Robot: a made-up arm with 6 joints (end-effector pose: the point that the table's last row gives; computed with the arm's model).
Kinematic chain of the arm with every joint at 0, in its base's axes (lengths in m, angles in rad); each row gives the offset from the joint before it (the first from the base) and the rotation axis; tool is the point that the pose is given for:
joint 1: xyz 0 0 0.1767 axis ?
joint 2: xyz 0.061 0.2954 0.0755 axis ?
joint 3: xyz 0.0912 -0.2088 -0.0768 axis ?
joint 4: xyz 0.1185 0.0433 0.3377 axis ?
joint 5: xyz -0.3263 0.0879 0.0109 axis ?
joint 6: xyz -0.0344 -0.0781 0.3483 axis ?
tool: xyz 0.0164 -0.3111 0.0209
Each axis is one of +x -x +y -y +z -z.
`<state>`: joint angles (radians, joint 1 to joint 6).
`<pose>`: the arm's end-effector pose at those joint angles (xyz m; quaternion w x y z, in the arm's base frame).
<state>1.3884 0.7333 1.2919 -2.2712 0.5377 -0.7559</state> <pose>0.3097 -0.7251 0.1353 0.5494 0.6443 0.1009 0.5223</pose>
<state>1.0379 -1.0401 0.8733 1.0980 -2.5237 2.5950</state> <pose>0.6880 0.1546 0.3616 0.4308 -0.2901 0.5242 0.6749</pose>
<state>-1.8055 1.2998 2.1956 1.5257 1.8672 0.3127</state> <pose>-0.2147 0.4993 0.4437 0.3966 -0.0387 0.1416 -0.9062</pose>
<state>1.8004 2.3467 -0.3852 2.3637 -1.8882 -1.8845</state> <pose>0.3945 -0.7716 -0.3985 0.5226 0.6237 -0.5802 -0.0336</pose>
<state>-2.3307 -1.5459 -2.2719 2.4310 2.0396 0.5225</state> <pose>-0.4729 -0.4904 0.2265 0.4537 -0.5014 -0.7364 0.0228</pose>
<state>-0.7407 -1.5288 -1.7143 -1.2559 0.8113 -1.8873</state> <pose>-0.4614 0.1102 0.2325 0.3439 -0.1212 -0.3718 0.8537</pose>
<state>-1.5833 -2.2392 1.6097 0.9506 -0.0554 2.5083</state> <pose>-0.0981 0.8554 0.6623 0.7104 -0.6816 0.1250 0.1228</pose>
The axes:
joint 1: -z
joint 2: -x
joint 3: +y
joint 4: -z
joint 5: +y
joint 6: -z

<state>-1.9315 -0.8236 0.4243 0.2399 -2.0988 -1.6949</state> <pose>0.1337 -0.2218 0.6825 0.1618 0.2385 -0.6375 0.7145</pose>
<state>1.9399 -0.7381 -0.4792 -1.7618 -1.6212 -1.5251</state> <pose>-0.7113 0.1823 0.0947 0.2254 -0.8203 -0.3758 0.3675</pose>
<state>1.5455 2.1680 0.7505 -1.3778 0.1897 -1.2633</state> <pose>0.6420 -0.7237 0.2386 0.4694 0.6066 0.6352 -0.0902</pose>
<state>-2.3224 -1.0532 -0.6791 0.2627 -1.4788 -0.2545</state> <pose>0.2172 -0.6300 -0.0380 0.6419 0.6949 -0.1910 0.2619</pose>
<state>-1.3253 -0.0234 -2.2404 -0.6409 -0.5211 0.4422</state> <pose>0.4075 -0.2771 -0.3908 0.0814 0.5723 -0.7755 0.2538</pose>
